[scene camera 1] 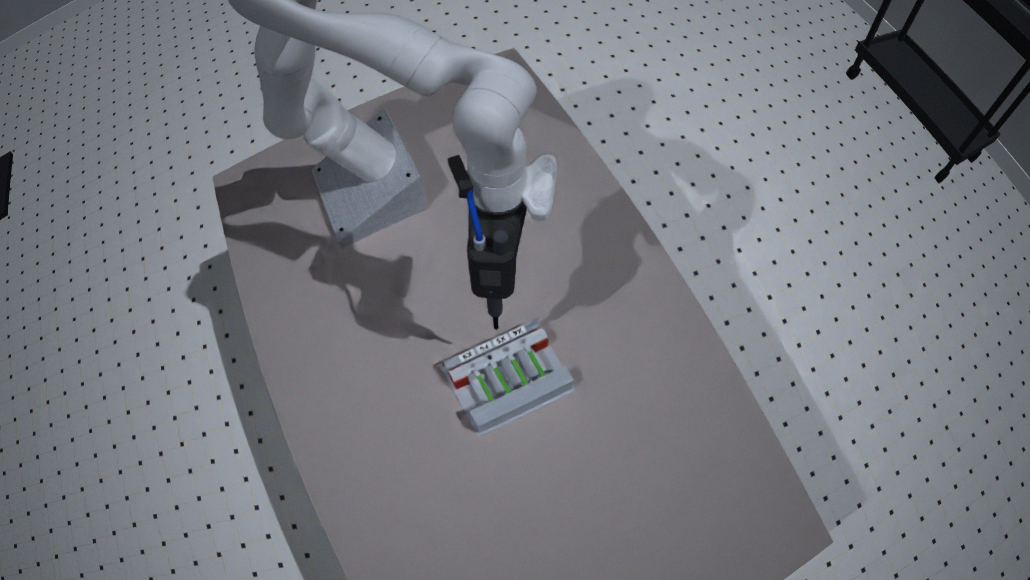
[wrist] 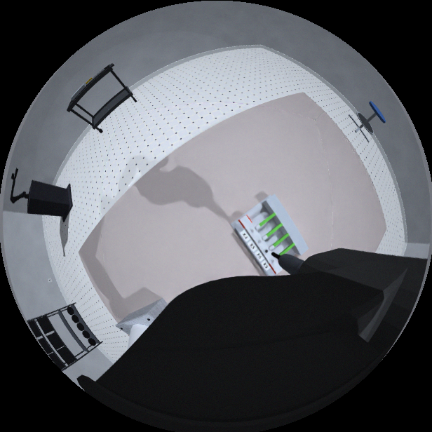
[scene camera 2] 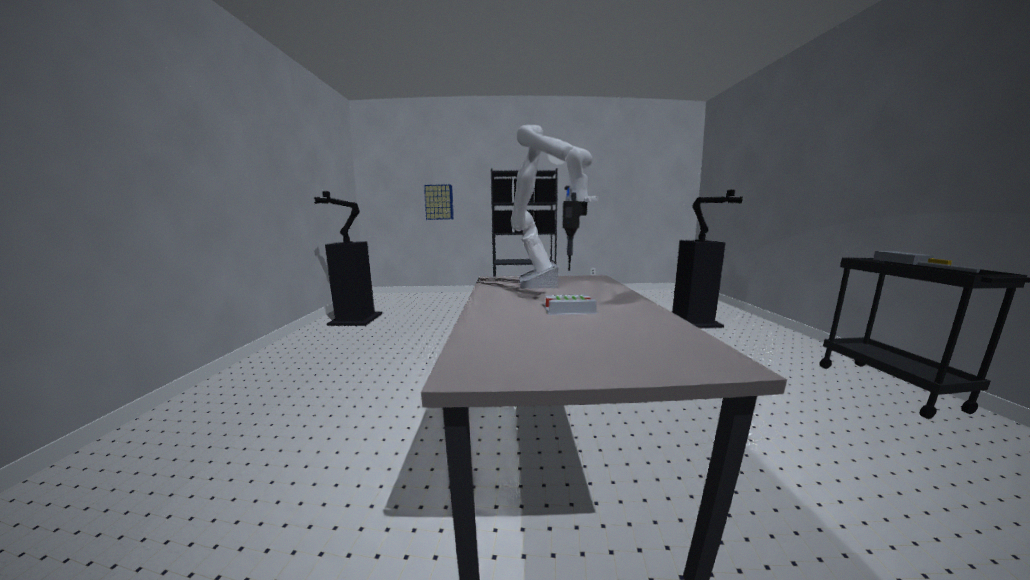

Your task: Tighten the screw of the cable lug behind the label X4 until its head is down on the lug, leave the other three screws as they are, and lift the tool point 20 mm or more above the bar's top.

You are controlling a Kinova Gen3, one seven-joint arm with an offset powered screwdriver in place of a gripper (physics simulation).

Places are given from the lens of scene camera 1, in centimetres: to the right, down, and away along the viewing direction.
grey block [scene camera 1: 559,381]: 7, 15, 113
